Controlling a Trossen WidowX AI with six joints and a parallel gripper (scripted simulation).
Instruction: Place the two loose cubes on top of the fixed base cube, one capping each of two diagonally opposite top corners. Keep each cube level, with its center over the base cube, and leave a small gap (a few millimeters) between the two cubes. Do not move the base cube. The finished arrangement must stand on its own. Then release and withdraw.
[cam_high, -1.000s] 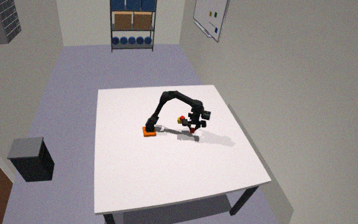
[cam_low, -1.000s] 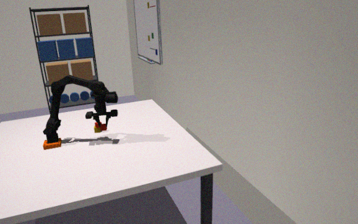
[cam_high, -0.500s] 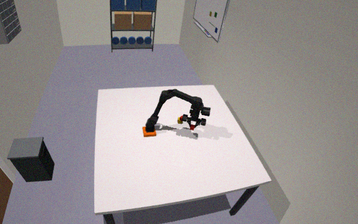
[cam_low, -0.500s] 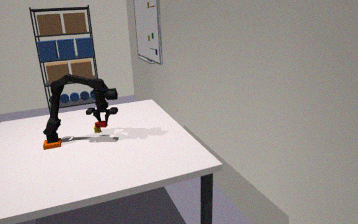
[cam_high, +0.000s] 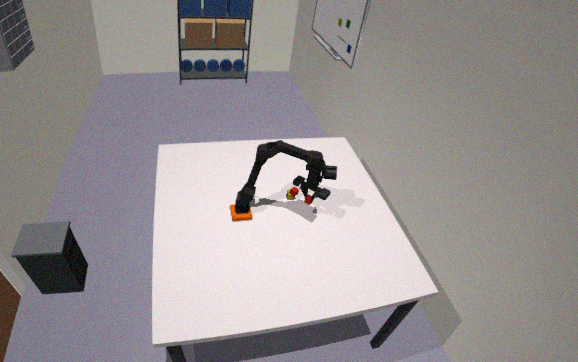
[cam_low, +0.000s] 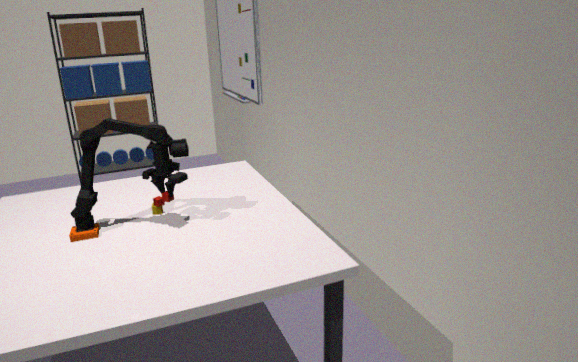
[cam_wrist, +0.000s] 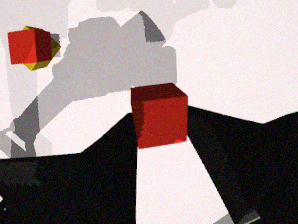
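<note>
Right now my gripper tip is 2 cm past the red cube, 14 cm to the right of it and 7 cm above it. Also, from my gripper tip: yellow base cube: 3 cm behind, 15 cm to the left, 10 cm below.
</note>
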